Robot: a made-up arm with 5 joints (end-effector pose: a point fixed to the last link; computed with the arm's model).
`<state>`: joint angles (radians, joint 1 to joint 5).
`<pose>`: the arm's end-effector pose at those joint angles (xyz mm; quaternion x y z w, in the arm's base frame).
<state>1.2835 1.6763 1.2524 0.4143 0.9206</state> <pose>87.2 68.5 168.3 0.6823 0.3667 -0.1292 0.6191</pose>
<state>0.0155 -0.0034 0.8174 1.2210 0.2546</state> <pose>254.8 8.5 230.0 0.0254 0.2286 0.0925 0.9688</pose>
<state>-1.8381 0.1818 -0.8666 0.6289 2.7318</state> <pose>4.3 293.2 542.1 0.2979 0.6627 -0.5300 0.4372</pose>
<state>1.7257 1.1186 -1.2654 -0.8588 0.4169</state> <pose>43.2 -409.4 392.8 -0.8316 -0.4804 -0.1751 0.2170</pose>
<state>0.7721 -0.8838 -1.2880 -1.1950 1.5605</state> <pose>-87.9 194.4 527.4 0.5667 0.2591 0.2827 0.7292</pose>
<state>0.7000 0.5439 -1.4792 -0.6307 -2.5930</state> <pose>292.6 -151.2 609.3 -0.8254 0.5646 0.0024 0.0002</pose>
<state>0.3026 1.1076 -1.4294 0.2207 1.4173</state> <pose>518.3 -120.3 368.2 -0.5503 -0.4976 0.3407 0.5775</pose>
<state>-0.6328 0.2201 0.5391 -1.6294 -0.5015</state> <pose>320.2 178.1 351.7 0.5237 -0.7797 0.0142 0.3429</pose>
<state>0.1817 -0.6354 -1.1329 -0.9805 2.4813</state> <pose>-58.8 39.6 626.5 0.8028 0.2167 0.5013 0.2393</pose>
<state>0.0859 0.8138 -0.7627 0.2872 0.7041</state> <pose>523.8 -25.8 315.6 -0.2094 -0.5387 0.2293 0.7832</pose>
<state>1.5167 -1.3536 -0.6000 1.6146 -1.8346</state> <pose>99.6 137.6 528.2 -0.1488 0.8026 0.5729 0.0744</pose>
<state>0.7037 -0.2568 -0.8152 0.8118 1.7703</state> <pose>236.2 -104.5 616.0 -0.7426 -0.2779 0.2969 0.5322</pose>
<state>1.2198 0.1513 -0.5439 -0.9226 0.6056</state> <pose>200.5 -253.4 569.7 -0.7697 -0.6255 -0.0415 0.1205</pose>
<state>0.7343 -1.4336 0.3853 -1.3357 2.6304</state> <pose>20.7 82.8 537.7 0.9150 -0.0800 0.3155 0.2384</pose>
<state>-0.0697 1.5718 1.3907 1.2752 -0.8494</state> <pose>71.2 9.3 244.8 -0.4522 0.8604 -0.0946 0.2152</pose>
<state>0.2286 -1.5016 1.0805 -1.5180 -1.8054</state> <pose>90.4 12.6 464.6 -0.7139 0.6759 -0.1580 0.0925</pose>
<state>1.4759 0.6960 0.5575 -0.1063 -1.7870</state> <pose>131.3 -254.8 118.9 -0.0376 0.2068 0.9741 0.0830</pose>
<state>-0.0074 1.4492 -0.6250 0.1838 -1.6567</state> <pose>460.3 13.7 42.1 0.2098 -0.1819 -0.7211 0.6348</pose>
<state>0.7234 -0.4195 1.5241 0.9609 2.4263</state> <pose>135.1 -19.9 201.4 0.2448 0.0050 0.7136 0.6564</pose>
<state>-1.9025 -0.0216 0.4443 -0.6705 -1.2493</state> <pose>-13.3 283.6 378.1 0.7887 0.0232 0.1829 0.5865</pose>
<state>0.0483 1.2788 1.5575 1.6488 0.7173</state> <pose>101.7 10.7 279.8 0.3486 0.9304 0.0346 0.1080</pose>
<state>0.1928 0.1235 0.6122 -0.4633 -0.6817</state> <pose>390.6 -46.3 282.2 0.1605 -0.5828 -0.3548 0.7132</pose>
